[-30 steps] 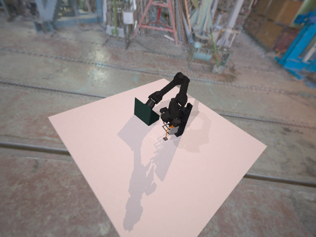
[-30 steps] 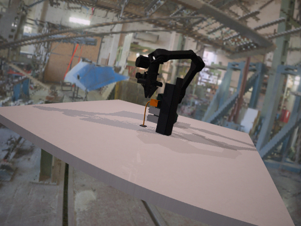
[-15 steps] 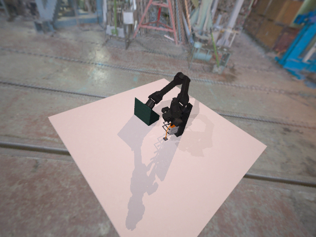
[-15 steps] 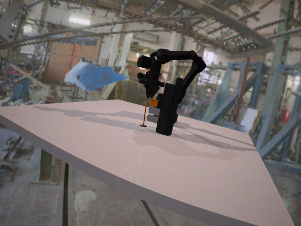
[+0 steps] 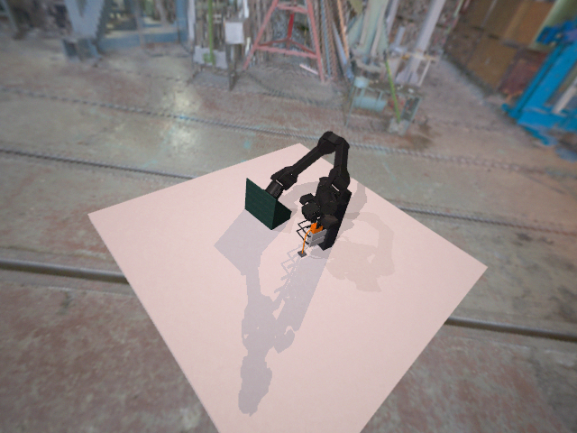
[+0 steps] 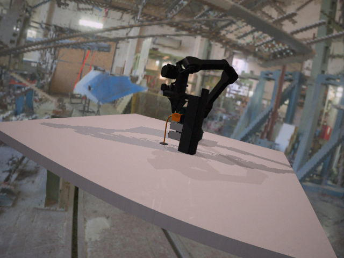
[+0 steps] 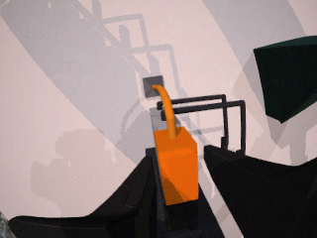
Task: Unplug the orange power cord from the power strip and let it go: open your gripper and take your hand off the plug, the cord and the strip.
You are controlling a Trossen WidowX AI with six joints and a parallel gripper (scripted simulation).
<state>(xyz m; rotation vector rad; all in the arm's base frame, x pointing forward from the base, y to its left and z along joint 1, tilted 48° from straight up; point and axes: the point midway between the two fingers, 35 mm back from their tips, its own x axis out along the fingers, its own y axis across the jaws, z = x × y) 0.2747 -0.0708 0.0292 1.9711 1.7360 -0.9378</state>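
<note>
My gripper tip is now 30 mm to the right of the orange plug and 10 mm above it.
</note>
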